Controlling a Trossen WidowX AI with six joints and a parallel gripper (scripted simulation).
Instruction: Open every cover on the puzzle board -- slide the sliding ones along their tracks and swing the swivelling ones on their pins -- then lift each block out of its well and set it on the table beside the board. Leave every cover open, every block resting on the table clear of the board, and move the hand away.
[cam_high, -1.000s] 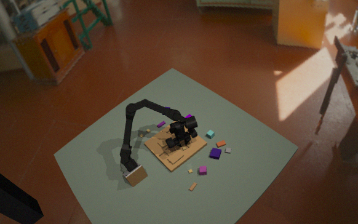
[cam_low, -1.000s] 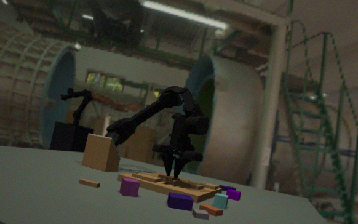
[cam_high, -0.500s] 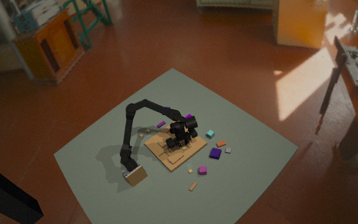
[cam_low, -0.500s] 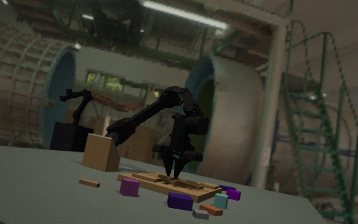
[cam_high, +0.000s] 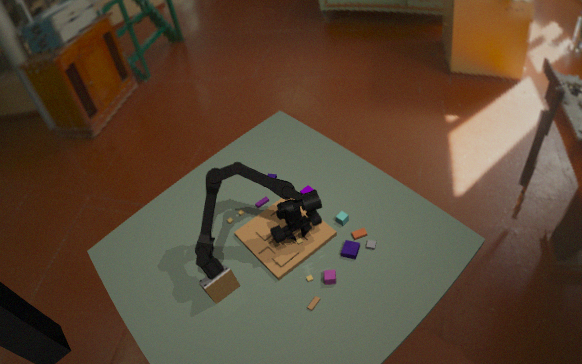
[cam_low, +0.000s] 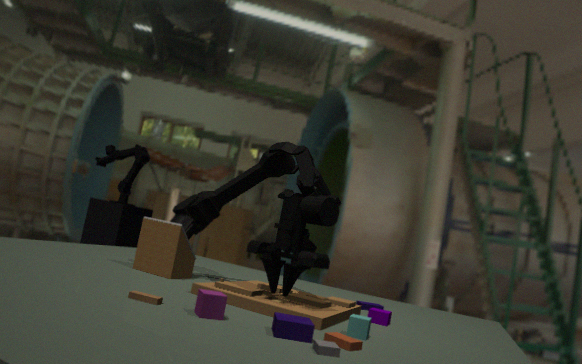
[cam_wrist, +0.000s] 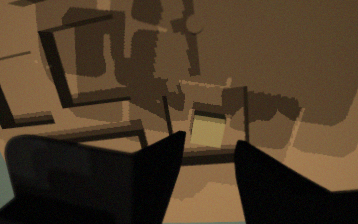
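My gripper tip is 40 mm past the magenta block, 210 mm to the left of it and 10 mm above it. Round my gripper tip: teal block: 190 mm ahead, 50 mm to the right, 20 mm below; then violet block: 190 mm ahead, 150 mm to the left, 20 mm below; then orange block: 180 mm ahead, 150 mm to the right, 30 mm below.
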